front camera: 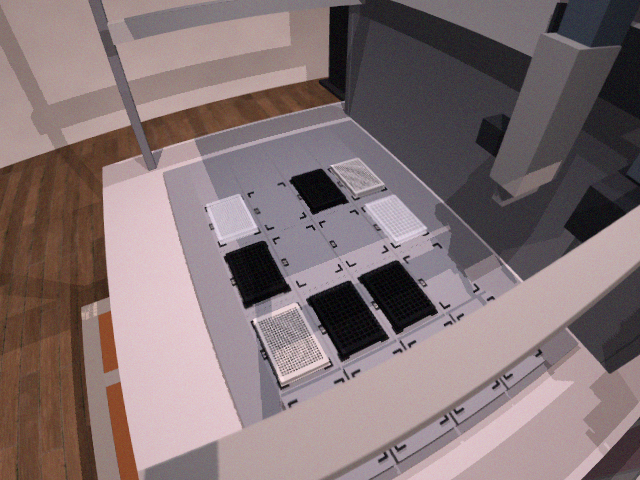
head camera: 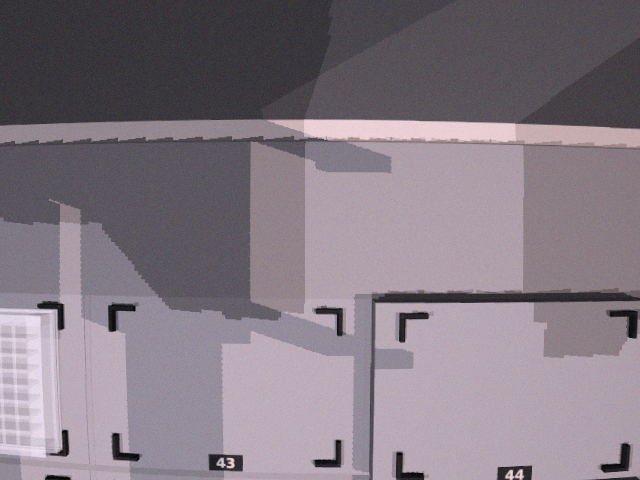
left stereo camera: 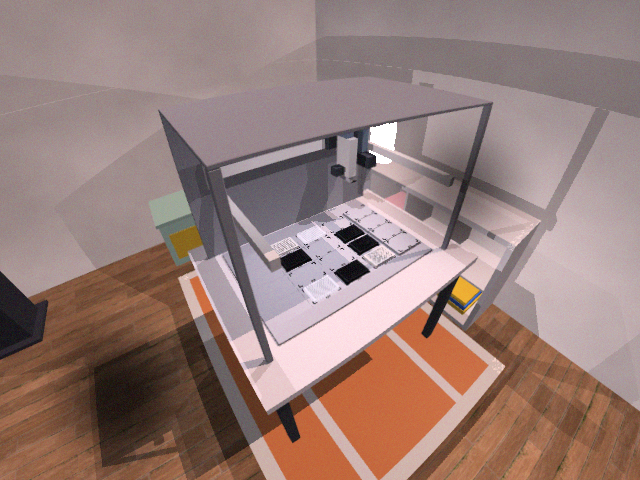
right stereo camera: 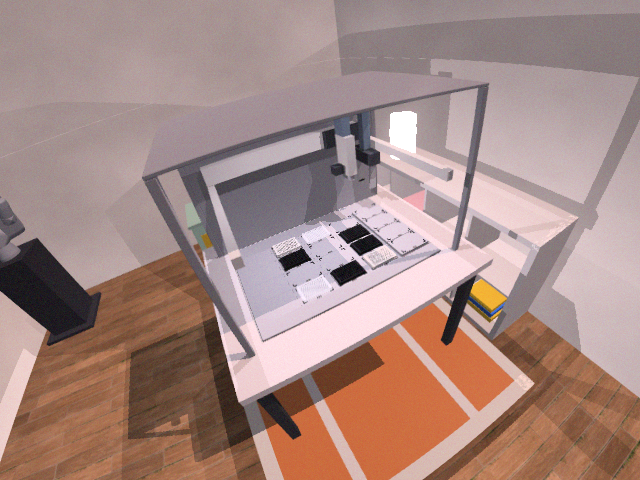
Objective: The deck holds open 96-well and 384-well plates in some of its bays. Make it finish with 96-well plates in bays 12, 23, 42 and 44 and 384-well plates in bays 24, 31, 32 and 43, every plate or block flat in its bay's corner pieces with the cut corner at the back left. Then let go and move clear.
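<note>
Clear plates lie in bay 42 (96-well) and bay 11 (fine grid, looks 384-well). Cream fine-grid plates, apparently 384-well, lie in bay 41 and bay 13. Black plates lie in bay 12, bay 23 and bay 33, with coarser grids like 96-well; the black plate in bay 31 looks finer. Bays 32, 43 and 44 hold no plate. Cut corners are too small to tell. My gripper hangs high at the back right, clear of the plates; its jaws are unclear.
A raised panel carries the right column of bays, including 44. Dark blocks hang beside the gripper column. A pale beam crosses the front view. Posts and the back wall bound the deck.
</note>
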